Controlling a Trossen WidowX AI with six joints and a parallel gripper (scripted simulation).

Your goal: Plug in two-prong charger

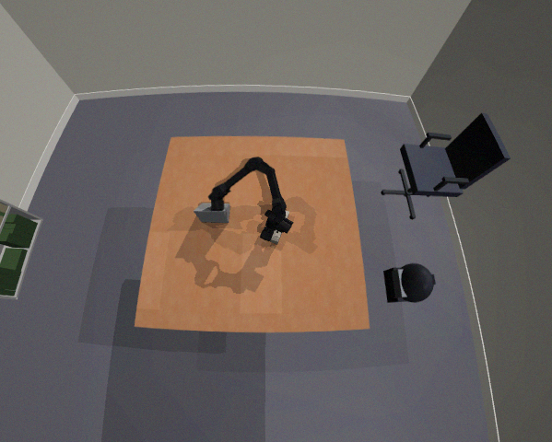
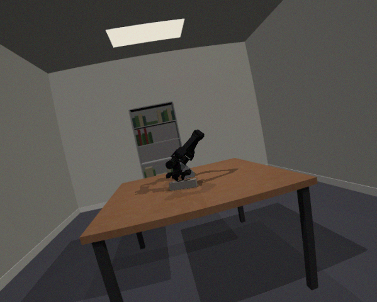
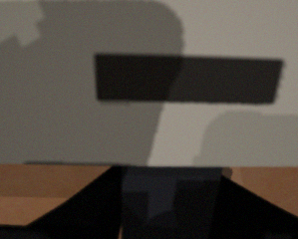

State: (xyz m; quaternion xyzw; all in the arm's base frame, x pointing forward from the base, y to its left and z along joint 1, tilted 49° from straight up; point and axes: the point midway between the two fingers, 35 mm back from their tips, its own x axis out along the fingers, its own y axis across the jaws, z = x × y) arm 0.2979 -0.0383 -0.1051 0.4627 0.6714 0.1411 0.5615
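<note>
Now: the two-prong charger 2 cm ahead of my gripper tip, 1 cm to the right of it and 1 cm above it.
</note>
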